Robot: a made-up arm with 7 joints. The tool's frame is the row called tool. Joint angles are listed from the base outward. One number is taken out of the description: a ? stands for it. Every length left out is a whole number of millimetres.
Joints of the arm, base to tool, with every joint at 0 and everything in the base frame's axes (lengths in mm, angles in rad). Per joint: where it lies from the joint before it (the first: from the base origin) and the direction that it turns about. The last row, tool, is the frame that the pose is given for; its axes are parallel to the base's.
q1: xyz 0 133 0 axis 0 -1 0
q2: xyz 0 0 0 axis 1 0 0
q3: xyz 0 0 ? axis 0 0 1
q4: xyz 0 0 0 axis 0 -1 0
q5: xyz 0 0 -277 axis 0 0 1
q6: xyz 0 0 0 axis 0 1 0
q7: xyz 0 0 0 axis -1 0 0
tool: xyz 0 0 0
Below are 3 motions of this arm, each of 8 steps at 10 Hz.
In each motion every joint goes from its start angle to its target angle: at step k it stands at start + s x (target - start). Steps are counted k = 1, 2, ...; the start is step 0. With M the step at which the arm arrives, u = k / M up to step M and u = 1 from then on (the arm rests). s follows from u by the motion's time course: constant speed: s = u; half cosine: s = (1 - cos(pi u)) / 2; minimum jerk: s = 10 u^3 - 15 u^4 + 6 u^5.
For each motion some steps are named. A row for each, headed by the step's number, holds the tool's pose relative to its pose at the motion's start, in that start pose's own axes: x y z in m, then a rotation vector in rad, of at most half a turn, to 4 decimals.
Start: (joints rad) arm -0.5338 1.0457 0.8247 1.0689 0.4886 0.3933 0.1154
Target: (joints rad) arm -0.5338 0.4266 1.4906 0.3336 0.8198 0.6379 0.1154
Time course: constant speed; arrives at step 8
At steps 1, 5, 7, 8:
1: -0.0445 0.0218 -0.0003 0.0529 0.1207 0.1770
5: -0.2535 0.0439 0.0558 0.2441 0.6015 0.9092
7: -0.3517 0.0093 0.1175 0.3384 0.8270 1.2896
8: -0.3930 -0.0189 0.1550 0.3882 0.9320 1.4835

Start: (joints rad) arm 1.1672 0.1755 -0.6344 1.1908 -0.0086 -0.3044 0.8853
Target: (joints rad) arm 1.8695 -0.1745 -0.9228 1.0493 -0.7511 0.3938 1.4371
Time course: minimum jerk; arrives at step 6
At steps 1, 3, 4, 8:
1: 0.0064 0.0059 -0.0048 -0.0323 0.0255 -0.0171
3: 0.1052 0.0664 -0.0622 -0.3373 0.4360 -0.2377
4: 0.1763 0.0853 -0.0926 -0.3905 0.7393 -0.3535
8: 0.2287 0.0888 -0.1121 -0.3522 0.9577 -0.4190

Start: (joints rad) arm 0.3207 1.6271 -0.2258 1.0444 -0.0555 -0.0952 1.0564
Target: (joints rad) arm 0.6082 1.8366 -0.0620 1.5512 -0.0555 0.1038 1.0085
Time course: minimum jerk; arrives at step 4
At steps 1, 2, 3, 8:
1: 0.0110 0.0086 0.0172 0.0585 -0.0107 -0.0196
2: 0.0526 0.0279 0.0880 0.2813 -0.0384 -0.0987
3: 0.0927 0.0246 0.1603 0.5003 -0.0439 -0.1837
8: 0.1030 0.0202 0.1784 0.5566 -0.0415 -0.2067

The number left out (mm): -215
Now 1 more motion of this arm.
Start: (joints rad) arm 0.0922 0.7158 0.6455 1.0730 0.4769 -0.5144 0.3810
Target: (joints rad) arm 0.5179 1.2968 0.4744 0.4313 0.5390 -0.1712 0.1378
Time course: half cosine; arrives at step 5
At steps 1, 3, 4, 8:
1: 0.0037 0.0132 -0.0099 0.0375 0.0316 -0.0102
3: 0.0490 0.1072 -0.0441 0.3477 0.2074 -0.0803
4: 0.0806 0.1549 -0.0407 0.5366 0.2779 -0.1000
8: 0.0940 0.1731 -0.0355 0.6163 0.3033 -0.1027

